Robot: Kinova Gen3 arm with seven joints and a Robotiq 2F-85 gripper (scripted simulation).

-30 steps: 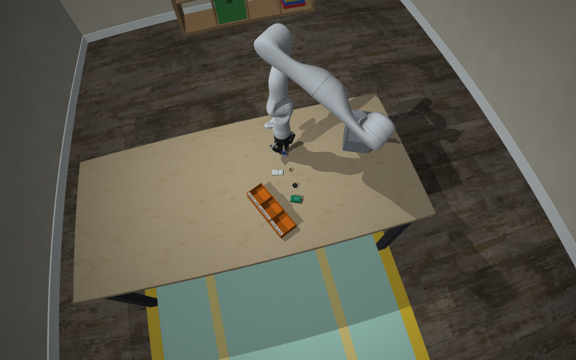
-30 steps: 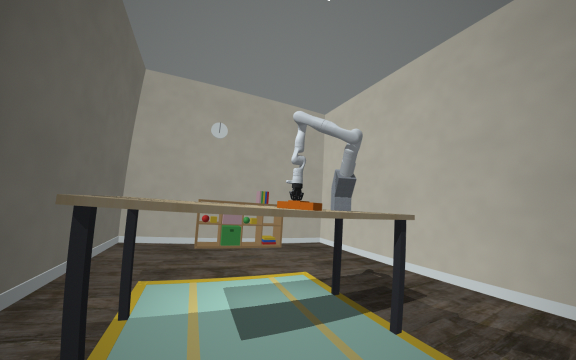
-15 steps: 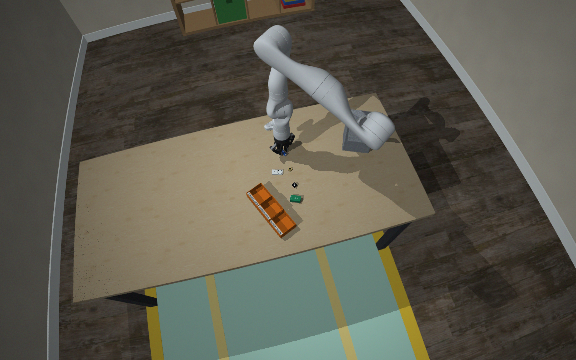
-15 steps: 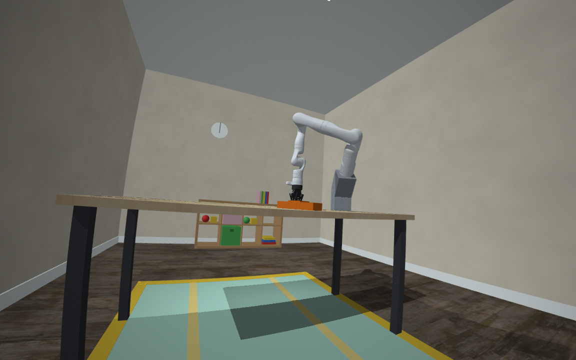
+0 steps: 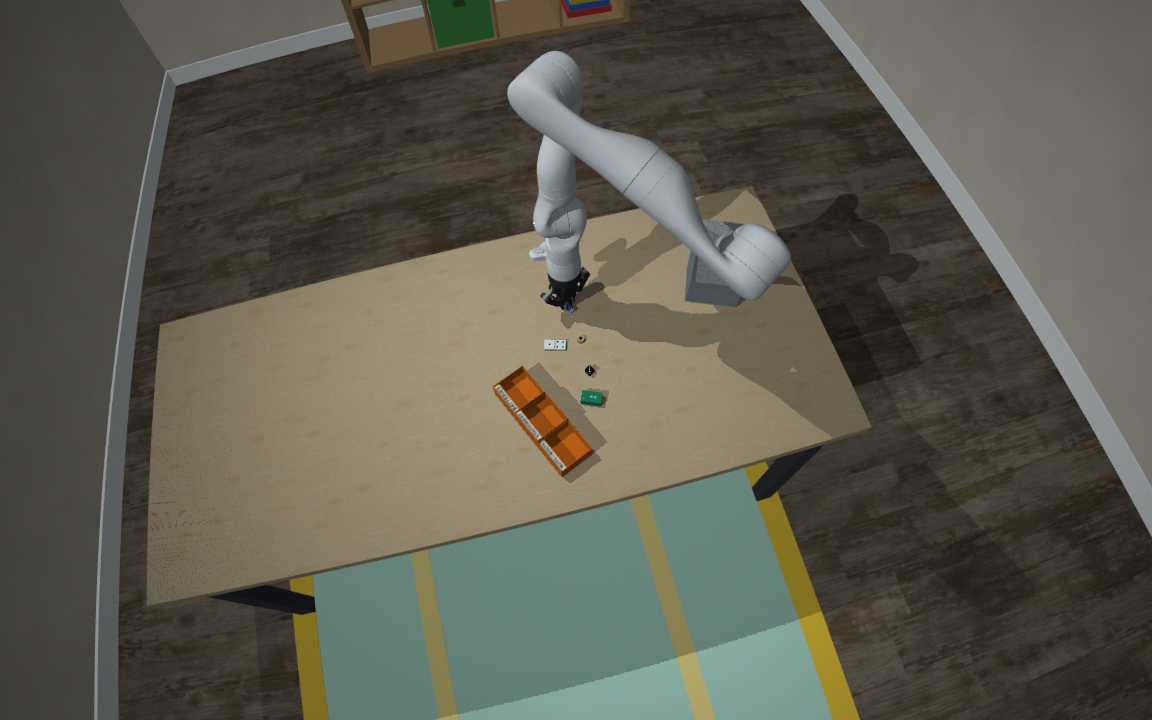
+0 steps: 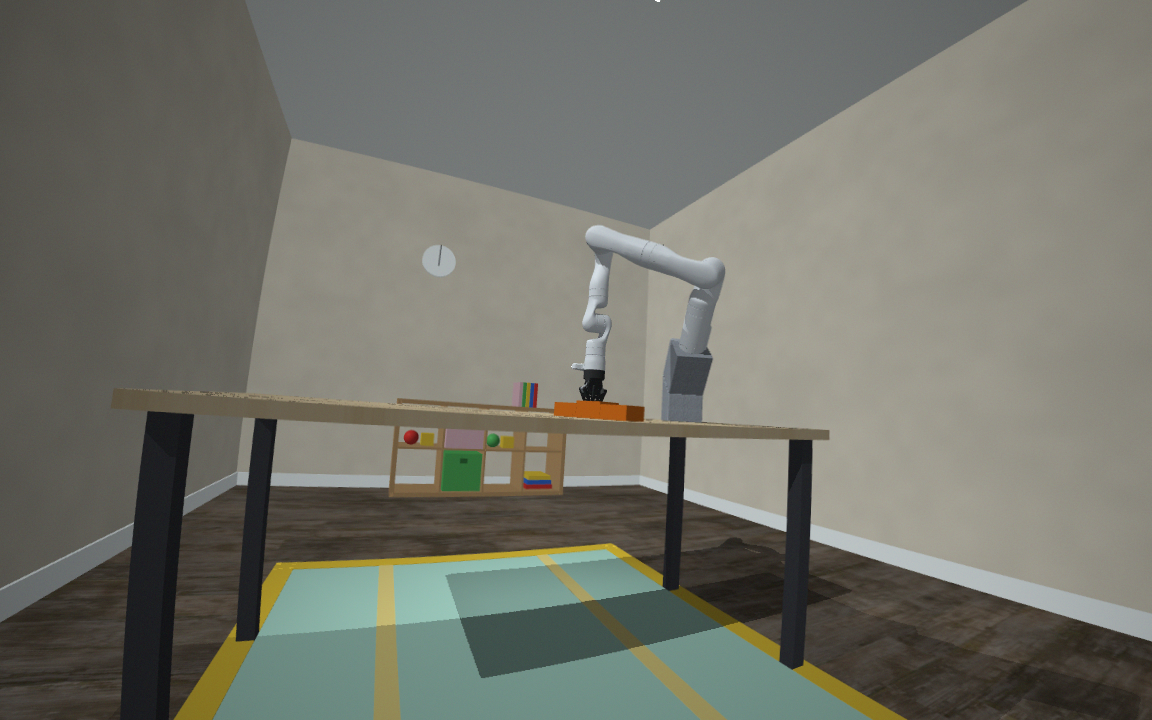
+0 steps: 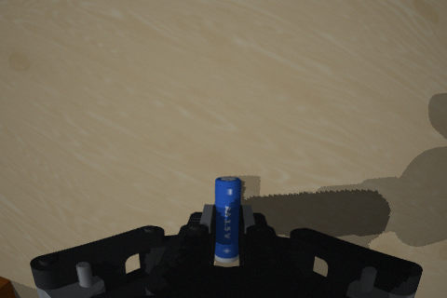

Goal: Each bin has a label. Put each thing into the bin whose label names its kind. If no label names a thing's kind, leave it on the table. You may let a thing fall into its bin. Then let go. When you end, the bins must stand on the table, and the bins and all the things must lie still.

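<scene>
The blue cylinder is 2 cm below my hand. Round my hand: brass hex nut 1 cm behind, 10 cm to the left, 2 cm below; white domino 5 cm ahead, 10 cm to the left, 2 cm below; black die 1 cm behind, 19 cm to the left, 1 cm below.
</scene>
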